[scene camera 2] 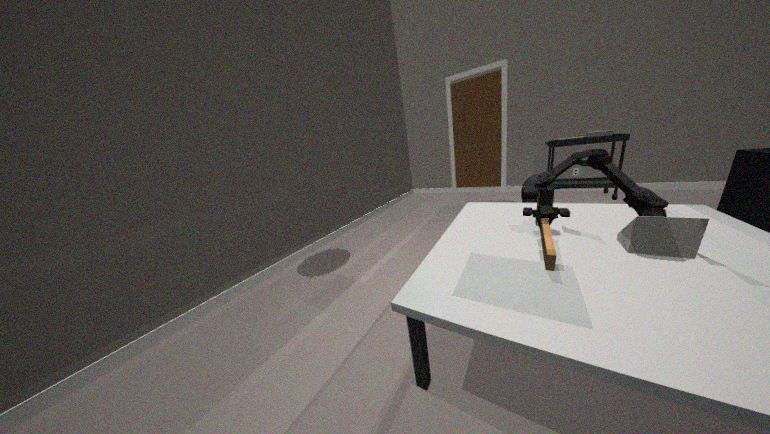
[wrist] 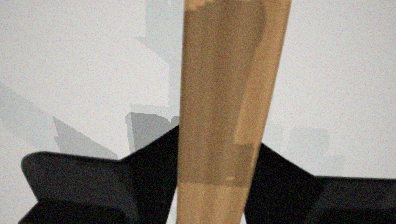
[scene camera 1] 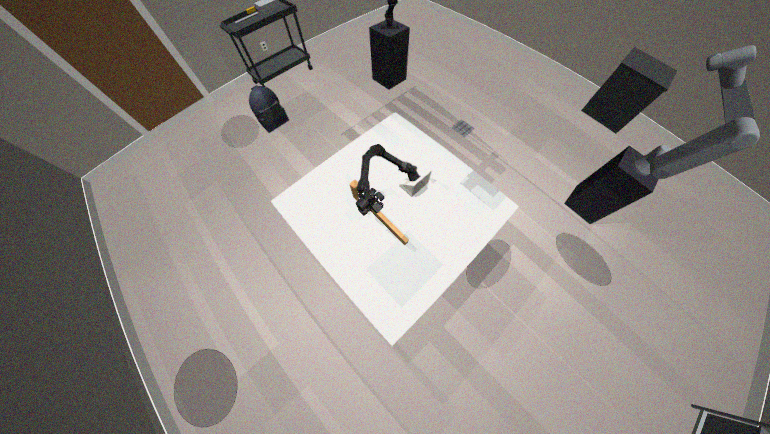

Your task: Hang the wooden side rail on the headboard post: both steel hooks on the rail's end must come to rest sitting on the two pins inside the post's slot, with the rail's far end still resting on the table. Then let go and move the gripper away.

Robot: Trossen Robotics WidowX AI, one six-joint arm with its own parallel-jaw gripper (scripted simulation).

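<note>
My gripper (wrist: 210, 130) is there for me to see, and so is a wooden side rail (wrist: 229, 64).
</note>
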